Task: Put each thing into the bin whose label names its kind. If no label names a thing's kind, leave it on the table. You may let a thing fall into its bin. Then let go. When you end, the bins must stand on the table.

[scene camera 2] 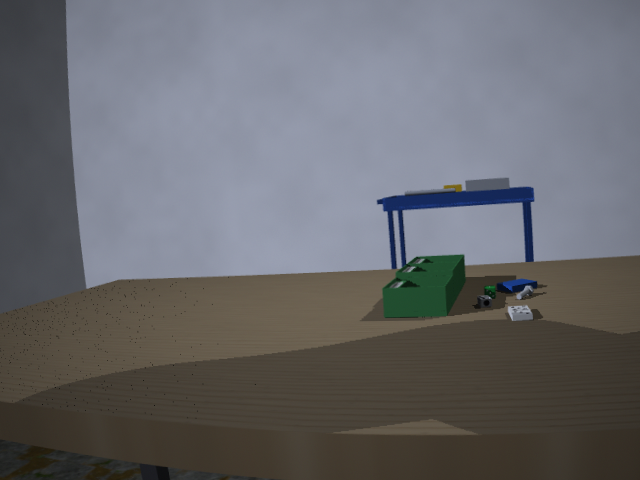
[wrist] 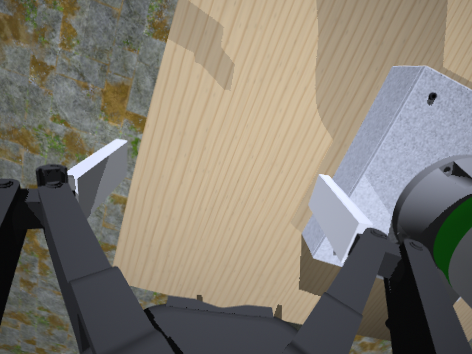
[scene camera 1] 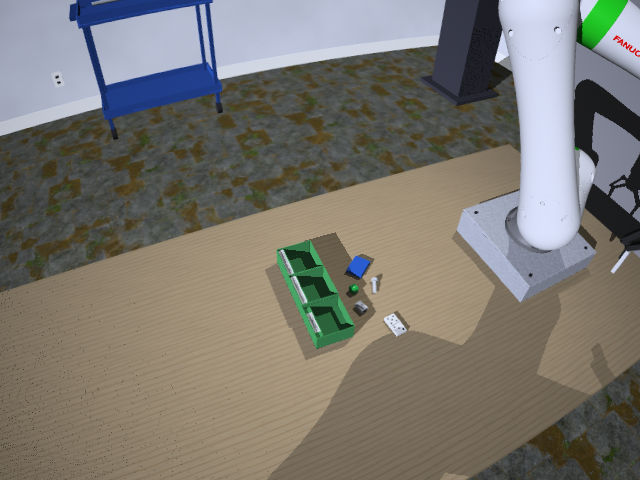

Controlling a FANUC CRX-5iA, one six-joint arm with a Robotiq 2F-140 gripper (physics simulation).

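Seen in the pictures: gripper, between the fingertips: (wrist: 223,175); arm's base, origin of its link: (wrist: 447,209).
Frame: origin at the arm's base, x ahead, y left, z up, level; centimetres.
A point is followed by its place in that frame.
A green three-compartment bin block (scene camera 1: 336,338) {y 0.8, x 57.5, z -5.2 cm} (scene camera 2: 415,302) {y 0.8, x 57.6, z -4.8 cm} stands upright on the table. Its white labels are too small to read, and no thing shows in its compartments. Beside it lie a flat blue block (scene camera 1: 358,266) {y -14.3, x 43.2, z -5.7 cm} (scene camera 2: 517,285) {y -12.3, x 43.1, z -5.8 cm}, a small green die-like cube (scene camera 1: 353,288) {y -8.8, x 47.8, z -5.1 cm} (scene camera 2: 490,291) {y -8.3, x 47.5, z -5.7 cm}, a white bolt-like piece (scene camera 1: 374,284) {y -8.0, x 42.6, z -5.8 cm} (scene camera 2: 525,292) {y -7.6, x 42.4, z -6.0 cm}, a small grey block with a dark hole (scene camera 1: 360,307) {y -3.9, x 48.9, z -5.6 cm} (scene camera 2: 484,301) {y -3.0, x 48.5, z -5.9 cm} and a white piece with dark dots (scene camera 1: 395,324) {y 3.2, x 44.4, z -5.9 cm} (scene camera 2: 520,313) {y 4.9, x 44.4, z -6.0 cm}. My gripper (wrist: 223,175) {y 30.3, x -0.4, z 8.7 cm} is wide open and empty, far from them, high over the table edge near the arm's base.
The arm's grey base block (scene camera 1: 491,253) {y -0.7, x 13.2, z -2.7 cm} (wrist: 370,135) {y 12.9, x 5.1, z -3.6 cm} stands on the wooden table (scene camera 1: 206,310) {y -18.9, x 79.2, z -6.7 cm} (scene camera 2: 258,320) {y -0.3, x 79.8, z -6.7 cm} (wrist: 240,125) {y 28.3, x 0.8, z -6.7 cm}, to the right of the things in scene camera 1. A blue cart (scene camera 1: 155,93) (scene camera 2: 454,200) and a dark pillar (scene camera 1: 462,51) stand beyond the table.
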